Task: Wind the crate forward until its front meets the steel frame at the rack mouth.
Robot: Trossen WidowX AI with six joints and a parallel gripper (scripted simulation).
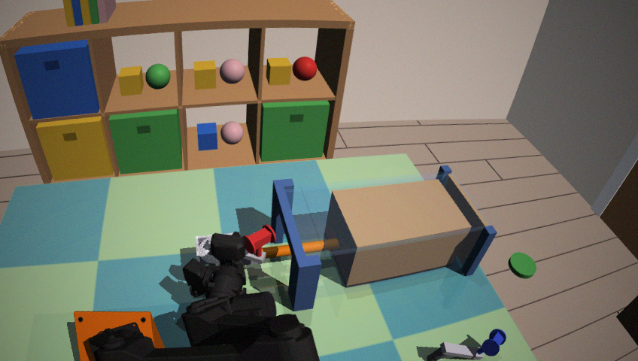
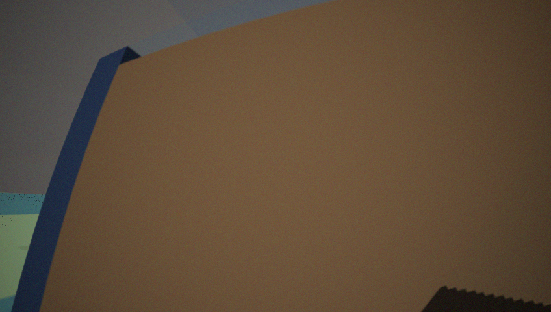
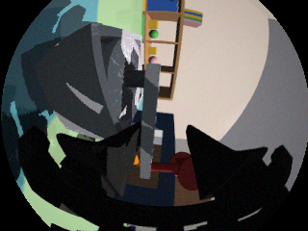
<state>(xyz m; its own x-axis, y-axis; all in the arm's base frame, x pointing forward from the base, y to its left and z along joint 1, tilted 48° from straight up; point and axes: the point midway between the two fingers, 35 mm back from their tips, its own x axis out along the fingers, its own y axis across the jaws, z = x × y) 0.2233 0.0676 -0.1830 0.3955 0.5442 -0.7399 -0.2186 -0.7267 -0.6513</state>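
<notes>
Now: the crank handle 20 mm to the right of my gripper tip, 10 mm below it and 10 mm ahead of it. From my gripper tip the other things lie so: blue frame: 120 mm ahead, 20 mm below; then red knob: 40 mm to the right, 40 mm ahead, 20 mm above; then grey winch: 100 mm below, 60 mm behind, 10 mm to the left.
</notes>
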